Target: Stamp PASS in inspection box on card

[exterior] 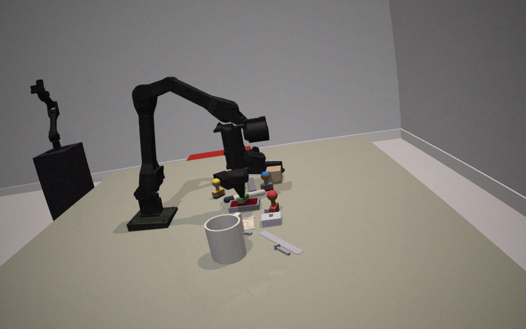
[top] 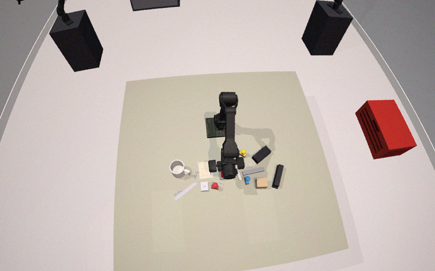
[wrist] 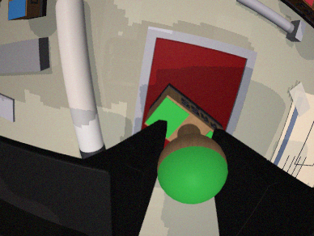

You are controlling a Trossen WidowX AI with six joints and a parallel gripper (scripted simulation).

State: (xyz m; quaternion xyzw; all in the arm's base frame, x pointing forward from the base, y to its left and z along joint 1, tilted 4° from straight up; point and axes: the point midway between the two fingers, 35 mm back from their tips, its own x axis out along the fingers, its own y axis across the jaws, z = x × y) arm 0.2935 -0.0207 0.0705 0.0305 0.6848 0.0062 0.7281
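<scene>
Now: gripper tip right at the green-knobbed PASS stamp. The rest, counted from my gripper tip: white marker: 20 mm behind, 60 mm to the left, 30 mm below; then ink pad: 30 mm below; then red stamp: 80 mm ahead, 70 mm to the right, 20 mm below.
</scene>
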